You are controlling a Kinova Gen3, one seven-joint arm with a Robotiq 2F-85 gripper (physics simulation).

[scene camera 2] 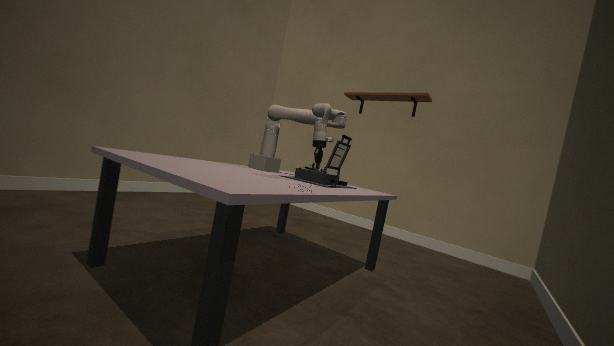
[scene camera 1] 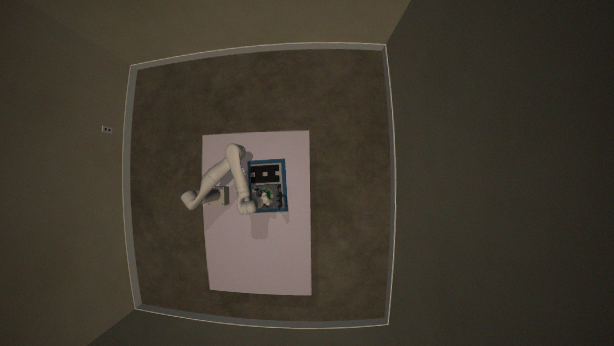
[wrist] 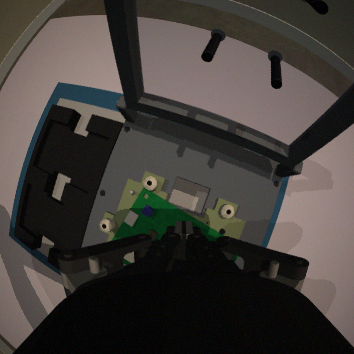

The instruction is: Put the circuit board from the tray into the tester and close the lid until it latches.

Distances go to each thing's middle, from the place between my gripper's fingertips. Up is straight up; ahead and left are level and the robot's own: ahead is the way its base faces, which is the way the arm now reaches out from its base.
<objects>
Now: the green circuit board (wrist: 151,215) 2 cm behind my hand. Also, from my hand: tester bed (wrist: 110,222) (1 cm to the left, 1 cm below, 1 cm behind).
</objects>
